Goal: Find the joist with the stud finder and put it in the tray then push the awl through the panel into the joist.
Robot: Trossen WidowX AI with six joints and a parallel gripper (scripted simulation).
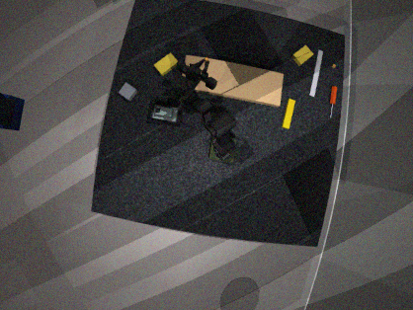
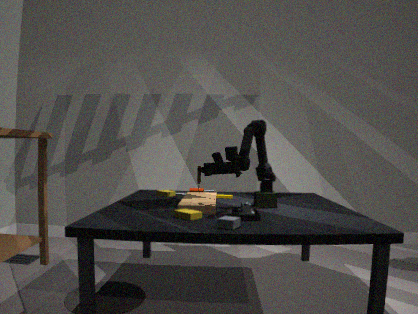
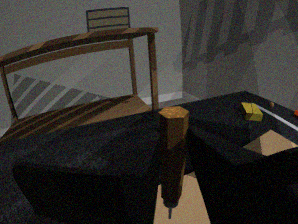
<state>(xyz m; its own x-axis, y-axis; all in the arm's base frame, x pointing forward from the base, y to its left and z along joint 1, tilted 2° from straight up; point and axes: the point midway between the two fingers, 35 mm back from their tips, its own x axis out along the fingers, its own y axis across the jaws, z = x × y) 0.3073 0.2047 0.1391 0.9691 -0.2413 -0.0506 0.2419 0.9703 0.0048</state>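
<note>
The awl is 6 cm below my gripper tip. From my gripper tip the other things lie so: grey block (37 cm to the left, 20 cm behind, 19 cm below); dark grey stud finder (25 cm behind, 16 cm below, 15 cm to the left); dark tray (25 cm behind, 19 cm below, 14 cm to the left).
</note>
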